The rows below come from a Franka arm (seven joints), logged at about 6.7 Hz.
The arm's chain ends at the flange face. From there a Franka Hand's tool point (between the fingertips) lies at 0.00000 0.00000 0.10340 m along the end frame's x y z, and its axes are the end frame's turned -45 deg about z.
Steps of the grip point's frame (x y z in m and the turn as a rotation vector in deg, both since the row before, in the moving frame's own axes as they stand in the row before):
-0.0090 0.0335 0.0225 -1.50 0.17 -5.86
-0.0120 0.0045 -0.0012 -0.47 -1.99 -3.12
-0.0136 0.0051 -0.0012 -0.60 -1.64 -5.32
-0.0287 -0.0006 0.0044 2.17 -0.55 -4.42
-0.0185 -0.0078 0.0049 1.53 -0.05 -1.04
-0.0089 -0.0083 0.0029 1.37 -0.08 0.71
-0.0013 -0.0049 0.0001 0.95 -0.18 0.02
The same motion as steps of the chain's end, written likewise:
0.0151 0.0285 0.0225 -0.94 1.18 -5.86
-0.0035 0.0085 -0.0011 -1.74 -1.07 -3.12
-0.0048 0.0103 -0.0012 -1.58 -0.74 -5.32
-0.0172 0.0218 0.0045 1.15 -1.92 -4.42
-0.0166 0.0094 0.0049 1.05 -1.12 -1.04
-0.0103 0.0021 0.0029 0.91 -1.03 0.71
-0.0029 -0.0016 0.0001 0.54 -0.80 0.02

